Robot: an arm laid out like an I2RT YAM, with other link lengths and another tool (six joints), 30 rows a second.
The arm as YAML. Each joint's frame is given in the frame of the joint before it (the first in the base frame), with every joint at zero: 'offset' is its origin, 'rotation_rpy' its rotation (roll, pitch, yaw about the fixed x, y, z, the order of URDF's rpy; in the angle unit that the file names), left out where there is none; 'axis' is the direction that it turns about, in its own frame. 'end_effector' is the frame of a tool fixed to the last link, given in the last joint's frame.
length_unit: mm
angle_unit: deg
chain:
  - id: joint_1
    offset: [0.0, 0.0, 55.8]
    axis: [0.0, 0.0, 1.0]
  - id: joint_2
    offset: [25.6, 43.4, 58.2]
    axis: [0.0, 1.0, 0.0]
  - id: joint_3
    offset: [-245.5, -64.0, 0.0]
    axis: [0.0, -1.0, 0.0]
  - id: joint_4
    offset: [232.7, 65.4, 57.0]
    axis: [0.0, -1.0, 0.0]
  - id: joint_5
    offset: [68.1, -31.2, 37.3]
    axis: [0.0, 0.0, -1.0]
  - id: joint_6
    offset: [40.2, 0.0, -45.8]
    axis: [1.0, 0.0, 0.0]
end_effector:
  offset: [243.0, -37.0, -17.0]
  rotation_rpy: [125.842, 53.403, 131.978]
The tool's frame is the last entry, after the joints.
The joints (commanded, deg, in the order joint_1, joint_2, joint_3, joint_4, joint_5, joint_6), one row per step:
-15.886 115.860 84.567 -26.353 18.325 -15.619
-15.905 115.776 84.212 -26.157 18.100 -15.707
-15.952 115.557 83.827 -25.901 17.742 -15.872
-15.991 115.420 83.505 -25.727 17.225 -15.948
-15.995 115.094 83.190 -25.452 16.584 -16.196
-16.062 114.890 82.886 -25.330 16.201 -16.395
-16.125 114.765 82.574 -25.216 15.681 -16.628
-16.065 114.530 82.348 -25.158 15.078 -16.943
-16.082 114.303 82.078 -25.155 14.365 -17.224
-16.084 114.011 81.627 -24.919 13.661 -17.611
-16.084 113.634 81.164 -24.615 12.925 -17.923
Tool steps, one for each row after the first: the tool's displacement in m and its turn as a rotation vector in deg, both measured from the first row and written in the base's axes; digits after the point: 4 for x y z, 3 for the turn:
-0.0005 0.0010 -0.0015 0.168 0.059 0.172
-0.0004 0.0022 -0.0021 0.367 -0.039 0.449
-0.0001 0.0041 -0.0035 0.759 -0.116 0.748
0.0017 0.0066 -0.0031 1.095 -0.434 1.291
0.0016 0.0078 -0.0037 1.317 -0.462 1.590
0.0016 0.0096 -0.0052 1.661 -0.418 1.995
0.0029 0.0126 -0.0054 1.998 -0.494 2.635
0.0035 0.0157 -0.0064 2.467 -0.513 3.230
0.0044 0.0188 -0.0072 2.847 -0.601 3.924
0.0057 0.0219 -0.0073 3.237 -0.865 4.583

